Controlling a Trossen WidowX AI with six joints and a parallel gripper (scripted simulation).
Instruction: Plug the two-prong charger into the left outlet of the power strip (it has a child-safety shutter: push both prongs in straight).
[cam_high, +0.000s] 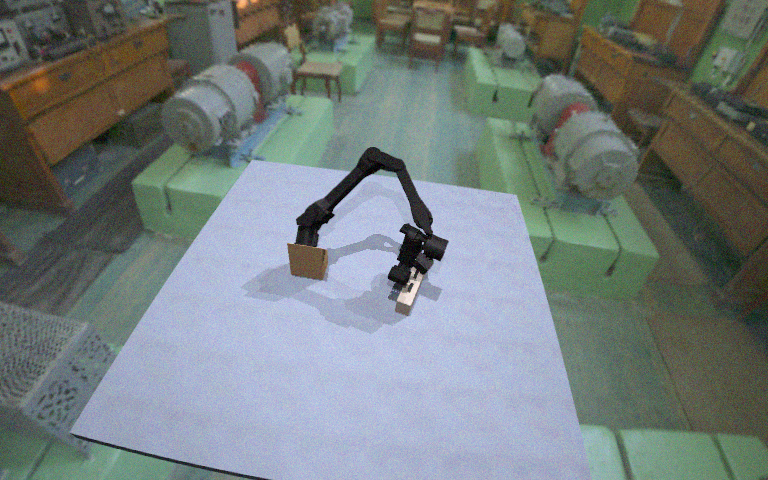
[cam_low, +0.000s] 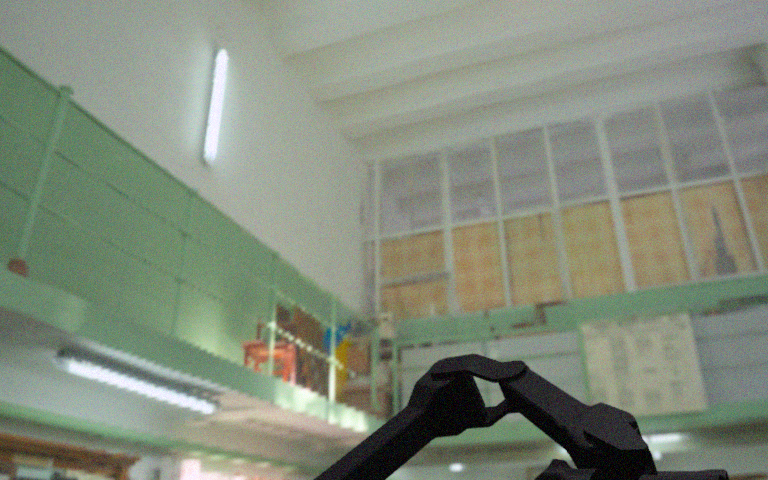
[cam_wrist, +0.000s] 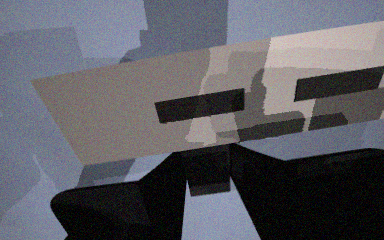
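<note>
Now: the black two-prong charger 2 cm ahead of my gripper tip, 1 cm to the right of it and 1 cm above it.
</note>
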